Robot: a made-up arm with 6 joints.
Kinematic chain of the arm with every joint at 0, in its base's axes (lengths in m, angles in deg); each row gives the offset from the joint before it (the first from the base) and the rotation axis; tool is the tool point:
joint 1: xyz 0 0 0.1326 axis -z
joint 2: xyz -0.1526 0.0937 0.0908 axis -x
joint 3: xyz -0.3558 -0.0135 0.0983 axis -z
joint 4: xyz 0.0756 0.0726 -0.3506 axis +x
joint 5: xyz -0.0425 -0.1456 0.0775 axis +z
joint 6: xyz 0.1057 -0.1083 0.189 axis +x
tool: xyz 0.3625 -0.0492 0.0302
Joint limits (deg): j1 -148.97..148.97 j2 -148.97..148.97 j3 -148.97..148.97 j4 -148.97..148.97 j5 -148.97..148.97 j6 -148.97..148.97
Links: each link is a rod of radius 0.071 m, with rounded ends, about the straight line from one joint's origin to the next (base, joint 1, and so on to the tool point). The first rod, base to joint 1, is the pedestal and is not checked.
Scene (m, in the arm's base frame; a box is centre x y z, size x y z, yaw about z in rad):
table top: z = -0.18
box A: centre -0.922 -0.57 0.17 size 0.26 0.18 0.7 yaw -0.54
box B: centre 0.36 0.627 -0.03 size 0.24 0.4 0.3 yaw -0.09
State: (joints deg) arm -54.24 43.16 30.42 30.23 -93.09 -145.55
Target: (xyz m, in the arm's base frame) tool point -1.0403 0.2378 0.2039
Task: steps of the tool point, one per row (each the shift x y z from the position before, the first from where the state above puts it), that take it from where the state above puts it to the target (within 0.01 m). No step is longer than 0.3 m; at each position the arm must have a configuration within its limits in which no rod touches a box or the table.
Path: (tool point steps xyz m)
1: -0.1732 0.0934 0.0717
2: -0.1363 0.1322 0.0633
3: -0.0912 0.1586 0.0537
4: -0.0424 0.1704 0.0423
5: -0.2578 0.0400 -0.0626
6: -0.1951 0.1234 -0.1352
7: -0.0664 0.2402 -0.0788
8: 0.0135 0.2541 -0.0782

